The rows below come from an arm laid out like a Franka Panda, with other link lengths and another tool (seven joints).
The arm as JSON. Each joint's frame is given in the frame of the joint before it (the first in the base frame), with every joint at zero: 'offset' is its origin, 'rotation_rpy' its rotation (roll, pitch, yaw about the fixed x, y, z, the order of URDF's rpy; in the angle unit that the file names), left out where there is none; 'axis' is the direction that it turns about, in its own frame. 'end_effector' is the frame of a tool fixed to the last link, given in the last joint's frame.
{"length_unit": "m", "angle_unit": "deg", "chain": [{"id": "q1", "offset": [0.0, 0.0, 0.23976], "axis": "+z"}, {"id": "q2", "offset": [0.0, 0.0, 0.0], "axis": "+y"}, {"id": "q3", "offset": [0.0, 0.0, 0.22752], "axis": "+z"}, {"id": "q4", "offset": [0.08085, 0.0, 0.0], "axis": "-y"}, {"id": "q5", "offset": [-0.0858, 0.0, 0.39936], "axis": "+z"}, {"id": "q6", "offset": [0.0, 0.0, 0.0], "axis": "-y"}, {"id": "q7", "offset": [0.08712, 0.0, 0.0], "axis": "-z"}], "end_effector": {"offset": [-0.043, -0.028, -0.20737], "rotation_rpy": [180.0, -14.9, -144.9]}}
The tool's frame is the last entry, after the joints.
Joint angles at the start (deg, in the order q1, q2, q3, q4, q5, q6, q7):
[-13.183, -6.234, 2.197, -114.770, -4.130, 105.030, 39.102]
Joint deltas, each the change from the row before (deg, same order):
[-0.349, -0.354, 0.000, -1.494, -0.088, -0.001, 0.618]
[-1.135, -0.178, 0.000, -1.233, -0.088, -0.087, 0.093]
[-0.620, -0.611, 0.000, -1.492, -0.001, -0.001, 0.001]
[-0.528, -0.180, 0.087, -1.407, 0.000, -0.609, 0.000]
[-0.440, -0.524, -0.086, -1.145, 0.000, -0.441, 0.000]
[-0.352, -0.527, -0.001, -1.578, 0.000, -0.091, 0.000]
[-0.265, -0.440, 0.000, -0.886, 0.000, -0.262, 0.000]
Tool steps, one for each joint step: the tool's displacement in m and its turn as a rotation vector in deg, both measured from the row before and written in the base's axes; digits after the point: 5 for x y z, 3 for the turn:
[-0.00701, -0.00140, -0.00818, 0.075, 1.102, -0.941]
[-0.00799, -0.00821, -0.00761, 0.137, 1.131, -1.209]
[-0.00780, -0.00351, -0.00585, 0.172, 0.866, -0.628]
[-0.00969, -0.00150, -0.00872, 0.388, 1.793, -0.494]
[-0.00780, -0.00246, -0.00395, 0.232, 1.035, -0.564]
[-0.00842, -0.00079, -0.00688, 0.259, 1.112, -0.369]
[-0.00552, -0.00075, -0.00270, 0.154, 0.691, -0.290]

